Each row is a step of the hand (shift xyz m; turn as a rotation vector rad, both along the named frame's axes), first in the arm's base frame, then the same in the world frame.
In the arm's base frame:
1: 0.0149 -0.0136 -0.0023 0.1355 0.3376 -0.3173
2: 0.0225 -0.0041 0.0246 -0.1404 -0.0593 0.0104
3: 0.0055 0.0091 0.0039 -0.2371 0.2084 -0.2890
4: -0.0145 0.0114 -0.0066 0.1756 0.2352 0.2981
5: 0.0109 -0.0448 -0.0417 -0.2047 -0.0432 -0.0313
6: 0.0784 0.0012 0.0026 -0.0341 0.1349 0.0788
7: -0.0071 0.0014 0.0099 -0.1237 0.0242 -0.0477
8: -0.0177 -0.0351 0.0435 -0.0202 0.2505 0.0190
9: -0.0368 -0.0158 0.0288 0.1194 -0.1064 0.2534
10: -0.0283 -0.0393 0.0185 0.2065 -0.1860 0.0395
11: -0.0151 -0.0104 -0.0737 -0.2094 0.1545 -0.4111
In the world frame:
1: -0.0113 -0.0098 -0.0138 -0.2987 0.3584 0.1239
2: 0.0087 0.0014 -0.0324 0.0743 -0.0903 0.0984
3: 0.0016 0.0101 -0.0048 -0.0976 0.1463 0.3902
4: 0.0033 0.0077 0.0177 0.1901 0.2709 -0.2559
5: -0.0463 -0.0412 0.0042 0.0741 -0.0897 0.1767
6: -0.0382 0.0194 -0.0657 0.1005 0.1236 0.0132
7: 0.0122 -0.0002 0.0009 0.0264 -0.0054 0.1320
8: 0.0418 -0.0381 -0.0155 0.0565 0.2390 0.0565
9: 0.0415 -0.0238 0.0119 0.1404 -0.0746 -0.2540
10: 0.0256 -0.0447 0.0057 -0.0955 -0.1327 -0.2282
11: -0.0559 -0.0140 0.0495 -0.2218 0.0998 0.4214

